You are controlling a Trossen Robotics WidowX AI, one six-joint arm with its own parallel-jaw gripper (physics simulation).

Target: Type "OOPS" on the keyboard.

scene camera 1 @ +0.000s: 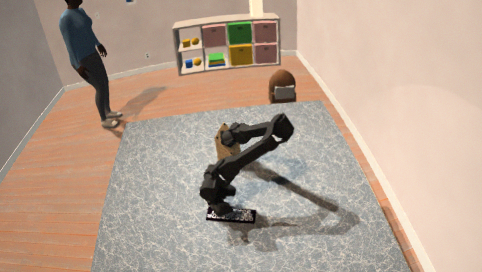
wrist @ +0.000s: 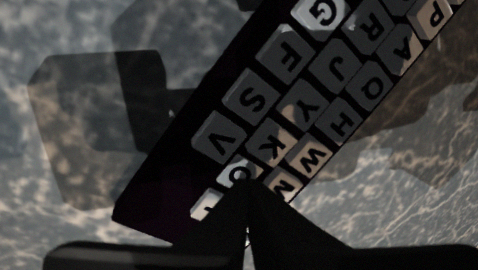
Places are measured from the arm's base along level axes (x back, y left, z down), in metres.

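Where they show: gripper, fingertip midpoint: [wrist: 246, 188]; arm's base, origin of the base link: [scene camera 1: 225, 139].
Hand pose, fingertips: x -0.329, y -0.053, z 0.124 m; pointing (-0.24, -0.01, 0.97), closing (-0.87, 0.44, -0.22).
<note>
Each offset is from my fingertips to the top centre of the thing. Level surfaces: height alone.
A black keyboard @[dx -0.003, dy +0.056, dz -0.004 m] [scene camera 1: 245, 216] [wrist: 167, 172] with pale letter keys lies on the grey marbled surface, running diagonally in the wrist view. My gripper [scene camera 1: 225, 212] [wrist: 246, 188] is shut with nothing between its fingers and points down at the keyboard. In the wrist view its tips overlap the lower right edge of the O key @[dx +0.006, dy +0.005, dz +0.000 m] [wrist: 234, 171]; whether they touch it I cannot tell. The S key @[dx +0.020, dy +0.036, dz -0.004 m] [wrist: 251, 99] is up from there, past the V key. The P key @[dx -0.029, dy +0.099, dz -0.004 m] [wrist: 434, 19] is at the top right. The fingers hide part of the keys near the keyboard's lower end.
The arm's brown base plate [scene camera 1: 223, 145] stands behind the keyboard. A person [scene camera 1: 82, 45] stands at the back left. A shelf unit [scene camera 1: 176, 50] with coloured bins stands at the back wall, and a brown backpack [scene camera 1: 281, 80] is behind the marbled surface @[dz +0.012 m] [scene camera 1: 150, 200].
</note>
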